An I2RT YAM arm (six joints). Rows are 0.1 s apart.
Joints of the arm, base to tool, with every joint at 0 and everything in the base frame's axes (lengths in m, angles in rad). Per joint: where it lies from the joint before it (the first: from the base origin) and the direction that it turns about. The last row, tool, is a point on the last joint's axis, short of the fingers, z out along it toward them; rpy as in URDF.
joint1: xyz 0.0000 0.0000 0.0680 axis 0 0 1
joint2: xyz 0.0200 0.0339 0.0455 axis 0 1 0
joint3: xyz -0.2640 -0.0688 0.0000 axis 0 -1 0
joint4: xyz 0.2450 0.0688 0.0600 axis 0 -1 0
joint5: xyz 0.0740 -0.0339 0.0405 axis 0 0 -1
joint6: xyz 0.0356 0.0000 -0.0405 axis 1 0 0
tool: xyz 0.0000 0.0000 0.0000 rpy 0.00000 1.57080 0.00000
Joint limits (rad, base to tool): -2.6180..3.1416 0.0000..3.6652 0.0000..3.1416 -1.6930..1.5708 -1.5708..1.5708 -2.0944..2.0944
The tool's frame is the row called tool.
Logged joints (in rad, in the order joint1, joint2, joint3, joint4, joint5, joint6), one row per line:
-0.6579 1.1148 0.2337 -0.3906 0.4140 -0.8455
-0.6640 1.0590 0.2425 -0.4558 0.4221 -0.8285
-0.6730 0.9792 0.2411 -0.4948 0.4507 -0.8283
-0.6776 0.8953 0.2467 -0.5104 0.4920 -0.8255
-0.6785 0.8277 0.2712 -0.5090 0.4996 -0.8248
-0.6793 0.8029 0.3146 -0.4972 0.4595 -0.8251
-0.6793 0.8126 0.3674 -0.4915 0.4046 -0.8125
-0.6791 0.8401 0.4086 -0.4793 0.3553 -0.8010
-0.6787 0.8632 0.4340 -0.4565 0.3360 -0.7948
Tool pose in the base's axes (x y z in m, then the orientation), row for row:
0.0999 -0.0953 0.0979 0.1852 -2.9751 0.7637
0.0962 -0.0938 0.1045 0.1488 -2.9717 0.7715
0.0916 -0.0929 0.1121 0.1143 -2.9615 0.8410
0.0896 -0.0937 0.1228 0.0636 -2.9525 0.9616
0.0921 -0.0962 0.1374 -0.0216 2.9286 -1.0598
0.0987 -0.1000 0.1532 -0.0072 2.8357 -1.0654
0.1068 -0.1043 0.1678 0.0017 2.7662 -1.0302
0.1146 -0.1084 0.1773 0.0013 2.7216 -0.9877
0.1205 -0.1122 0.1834 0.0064 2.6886 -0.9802
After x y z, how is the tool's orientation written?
As a rotation vector, in radians.
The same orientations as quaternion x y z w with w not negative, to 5 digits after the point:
0.06015 -0.96634 0.24806 0.03222
0.04838 -0.96622 0.25085 0.03388
0.03708 -0.96086 0.27286 0.03043
0.02047 -0.95049 0.30956 0.01790
-0.00693 0.94021 -0.34024 0.01353
-0.00237 0.93463 -0.35115 0.05614
0.00057 0.93290 -0.34744 0.09475
0.00045 0.93289 -0.33856 0.12284
0.00221 0.93032 -0.33917 0.13948

